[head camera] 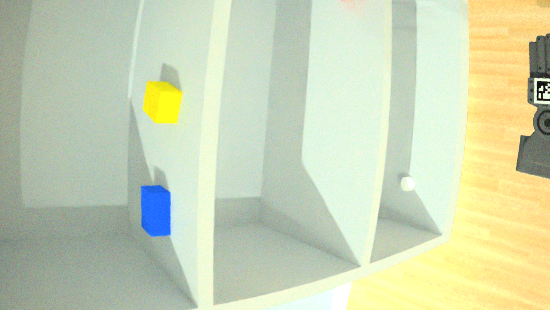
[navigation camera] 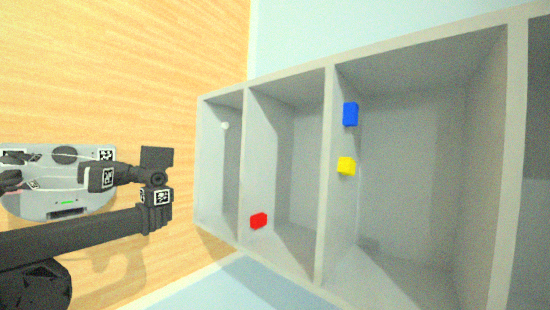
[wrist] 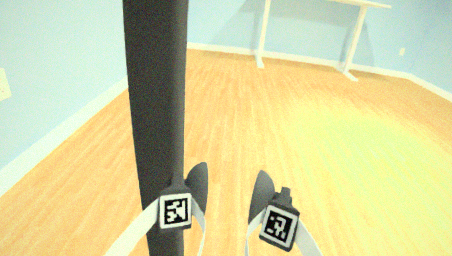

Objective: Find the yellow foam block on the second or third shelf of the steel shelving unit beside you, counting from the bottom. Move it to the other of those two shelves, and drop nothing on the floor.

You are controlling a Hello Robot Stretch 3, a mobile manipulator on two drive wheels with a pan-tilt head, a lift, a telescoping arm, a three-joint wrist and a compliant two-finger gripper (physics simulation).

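Places are measured from the robot's base along level axes (x ahead, y left, z up), in metres.
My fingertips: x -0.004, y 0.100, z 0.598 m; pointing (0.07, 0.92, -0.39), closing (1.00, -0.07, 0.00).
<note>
For each thing: its top centre in the pictures, then the offset to it from my fingertips. Level surfaces: height alone.
- yellow foam block, top centre: [head camera: 151,100] [navigation camera: 352,167] 0.014 m back, 0.876 m right, 0.438 m up
- blue block, top centre: [head camera: 145,210] [navigation camera: 356,114] 0.206 m ahead, 0.896 m right, 0.438 m up
- second shelf, surface height: 0.064 m down
- red block, top centre: [navigation camera: 261,221] 0.361 m back, 0.827 m right, 0.019 m down
- small white ball, top centre: [head camera: 406,183] [navigation camera: 226,125] 0.210 m ahead, 0.928 m right, 0.497 m down
The shelving unit [head camera: 206,150] [navigation camera: 324,175] shows sideways, with its bottom toward the floor. The yellow foam block [head camera: 162,103] [navigation camera: 346,166] stands on the third shelf from the bottom, beside and apart from a blue block [head camera: 155,210] [navigation camera: 350,114]. The second shelf [head camera: 340,125] [navigation camera: 261,150] holds a red block [navigation camera: 258,220] near its other end. My gripper [wrist: 230,184] [navigation camera: 13,171] is open and empty, over the robot's base and outside the unit. In the head view, part of the wrist shows at the right edge, but the fingers do not.
A small white ball [head camera: 407,183] [navigation camera: 225,125] lies on the bottom shelf. The dark arm [navigation camera: 75,230] runs beside the robot's base [navigation camera: 65,200]. Upright dividers and shelf edges bound each compartment. A white table [wrist: 357,40] stands at the far wall in the wrist view.
</note>
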